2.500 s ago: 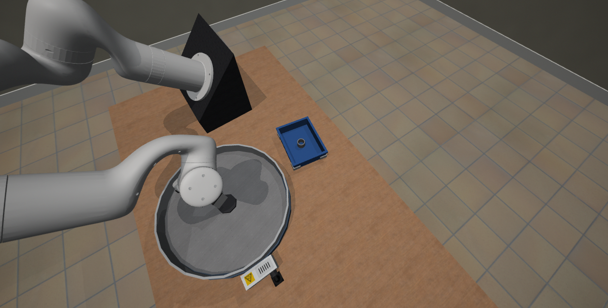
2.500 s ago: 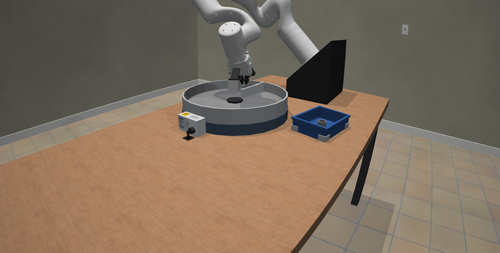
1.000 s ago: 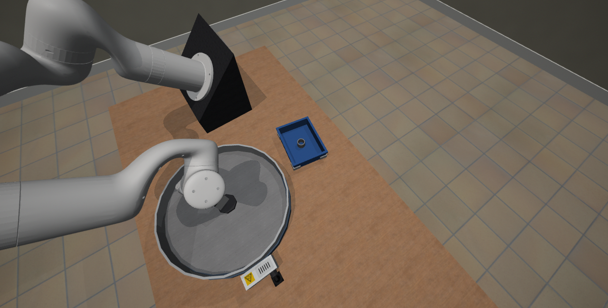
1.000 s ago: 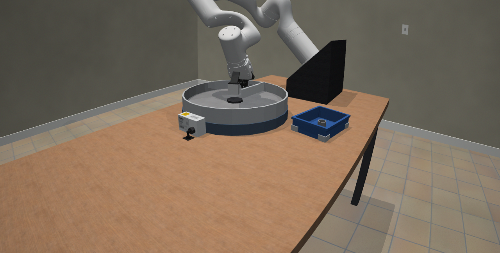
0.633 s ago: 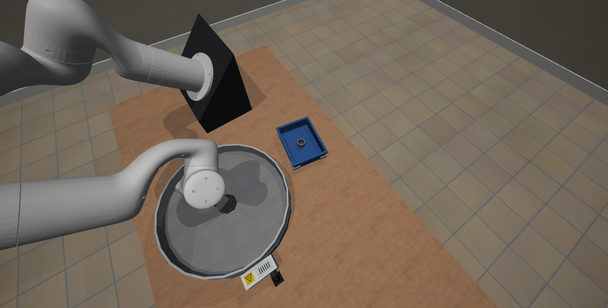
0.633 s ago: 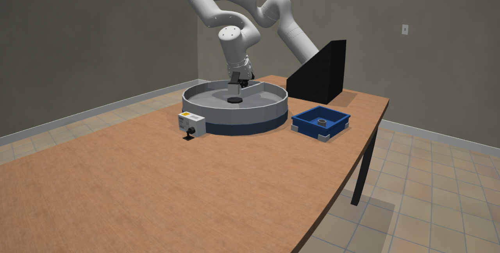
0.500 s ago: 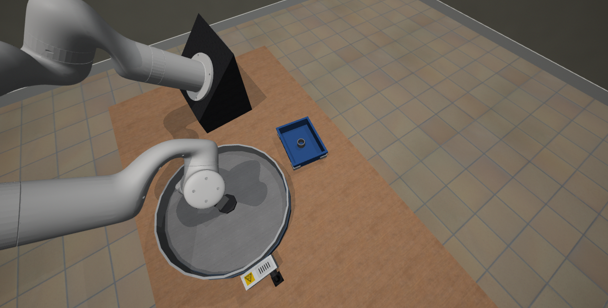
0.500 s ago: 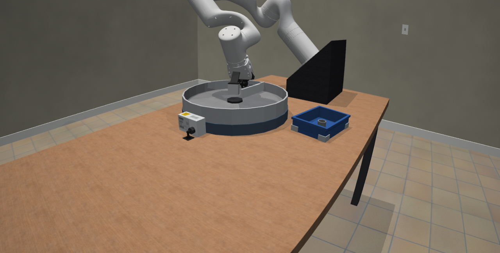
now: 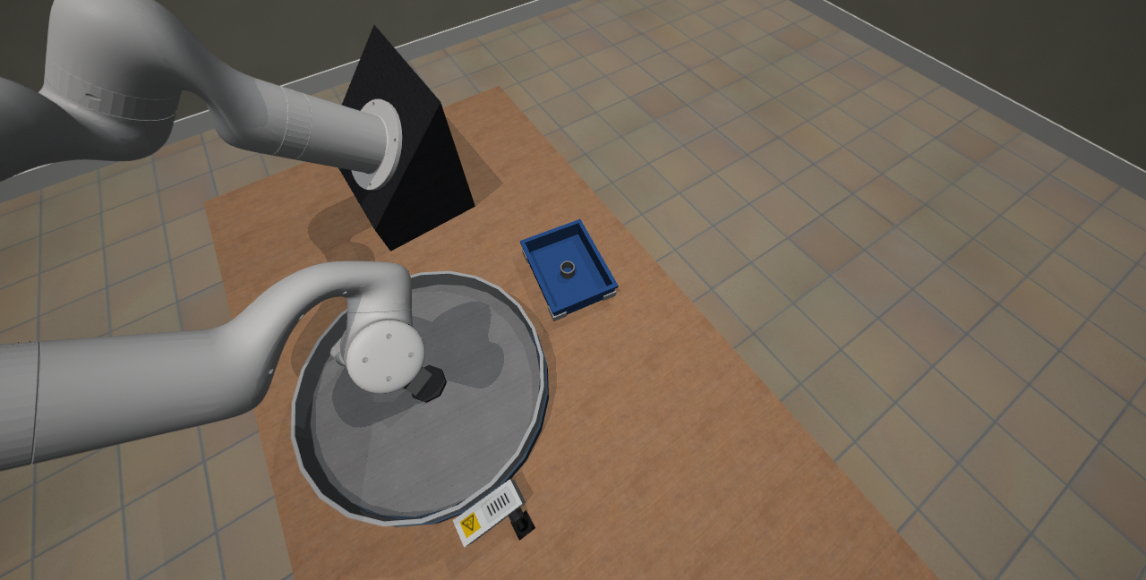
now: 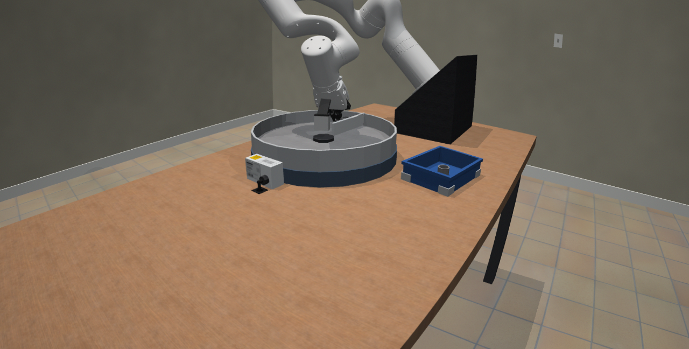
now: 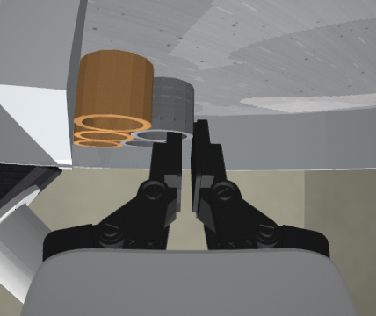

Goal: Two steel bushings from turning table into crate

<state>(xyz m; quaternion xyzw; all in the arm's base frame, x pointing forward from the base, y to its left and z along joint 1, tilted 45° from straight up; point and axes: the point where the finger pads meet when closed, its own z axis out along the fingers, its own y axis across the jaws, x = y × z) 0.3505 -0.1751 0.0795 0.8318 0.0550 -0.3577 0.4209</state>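
Now: hand 50 mm short of the blue crate, 410 mm to the right of it and 70 mm above it. The rest, counted from my hand: grey turning table: 130 mm ahead, 60 mm to the left, 40 mm below.
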